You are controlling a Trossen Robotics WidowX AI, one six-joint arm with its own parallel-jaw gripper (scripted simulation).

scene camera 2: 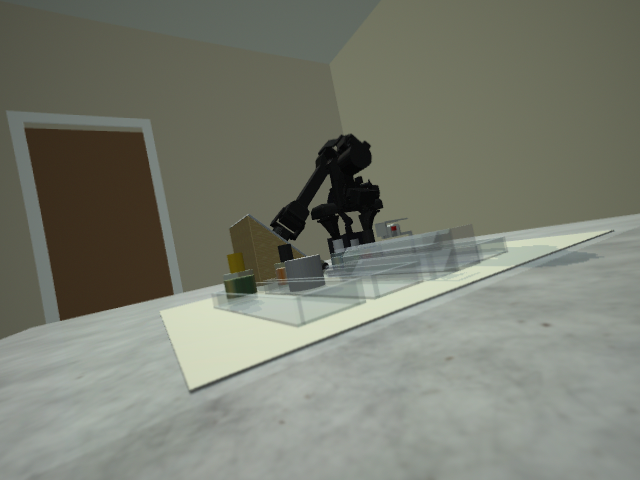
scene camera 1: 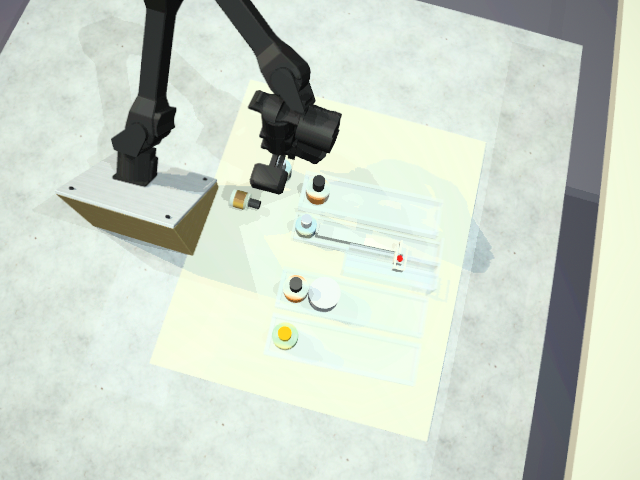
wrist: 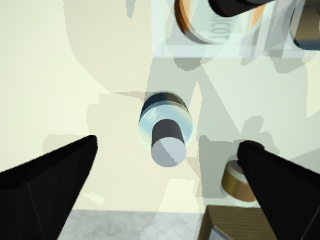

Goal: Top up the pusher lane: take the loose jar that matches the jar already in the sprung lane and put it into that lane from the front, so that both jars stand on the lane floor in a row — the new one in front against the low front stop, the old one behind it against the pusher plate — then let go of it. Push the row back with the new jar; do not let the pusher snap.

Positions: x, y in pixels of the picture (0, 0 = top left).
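Scene:
The gripper is visible in scene camera 2, in the wrist view and in scene camera 1 point(280, 163). On the gripper, point(wrist: 46, 188) and point(scene camera 2: 367, 222) are the same spot. A grey puck can be seen in scene camera 1 and in scene camera 2, but in the wrist view the grey puck is out of frame. On the grey puck, point(scene camera 2: 305, 267) and point(scene camera 1: 336, 304) are the same spot.

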